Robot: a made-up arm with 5 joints.
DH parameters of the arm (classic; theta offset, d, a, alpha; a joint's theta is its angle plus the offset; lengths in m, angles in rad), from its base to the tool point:
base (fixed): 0 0.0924 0 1.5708
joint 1: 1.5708 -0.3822 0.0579 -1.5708
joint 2: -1.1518 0 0.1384 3.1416
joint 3: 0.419 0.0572 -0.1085 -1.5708
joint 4: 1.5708 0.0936 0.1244 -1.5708
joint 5: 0 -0.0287 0.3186 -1.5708
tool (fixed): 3.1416 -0.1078 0 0
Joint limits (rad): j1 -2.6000..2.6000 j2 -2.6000..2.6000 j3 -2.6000..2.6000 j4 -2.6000..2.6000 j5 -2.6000..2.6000
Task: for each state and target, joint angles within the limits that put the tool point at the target. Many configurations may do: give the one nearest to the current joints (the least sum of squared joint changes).
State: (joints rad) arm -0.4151 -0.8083 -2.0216 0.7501 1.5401
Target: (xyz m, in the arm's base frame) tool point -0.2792 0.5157 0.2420
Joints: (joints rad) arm -0.8691 -0.9740 -1.8715 0.4247 1.0653
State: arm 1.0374 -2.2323 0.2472 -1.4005 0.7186
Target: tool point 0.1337 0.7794 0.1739
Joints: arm 1.2059 -2.4282 0.5813 -1.6551 0.5578
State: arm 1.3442 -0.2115 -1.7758 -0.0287 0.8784
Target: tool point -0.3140 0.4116 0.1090
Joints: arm 0.8081 -0.0360 -1.7173 -0.6909 1.1048
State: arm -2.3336 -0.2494 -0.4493 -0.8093 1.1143
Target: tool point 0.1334 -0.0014 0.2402
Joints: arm -2.1523 -0.5093 -0.2792 -0.8785 0.7391
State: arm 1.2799 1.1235 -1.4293 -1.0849 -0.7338
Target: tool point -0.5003 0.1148 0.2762
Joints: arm 1.1202 1.0784 -1.1085 -1.0189 -0.8434
